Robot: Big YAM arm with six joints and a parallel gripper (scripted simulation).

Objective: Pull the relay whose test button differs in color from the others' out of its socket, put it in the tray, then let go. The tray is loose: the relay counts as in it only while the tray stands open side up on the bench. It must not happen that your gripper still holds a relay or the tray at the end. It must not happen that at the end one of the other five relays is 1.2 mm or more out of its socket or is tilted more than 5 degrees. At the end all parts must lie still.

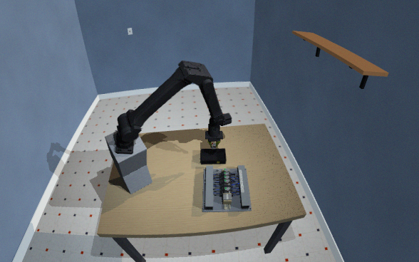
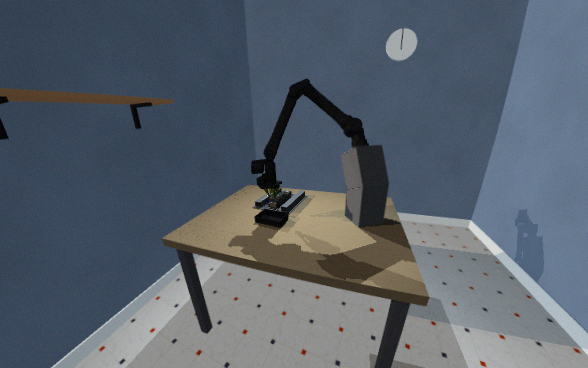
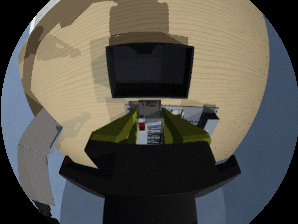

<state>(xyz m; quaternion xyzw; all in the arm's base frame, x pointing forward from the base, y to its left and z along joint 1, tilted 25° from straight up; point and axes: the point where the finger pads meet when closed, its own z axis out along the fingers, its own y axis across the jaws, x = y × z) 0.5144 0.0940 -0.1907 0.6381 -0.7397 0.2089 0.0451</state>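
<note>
Right now my hand is 120 mm above the black tray and 30 mm to the right of it. The rest, counted from my hand: relay: right at my hand.
</note>
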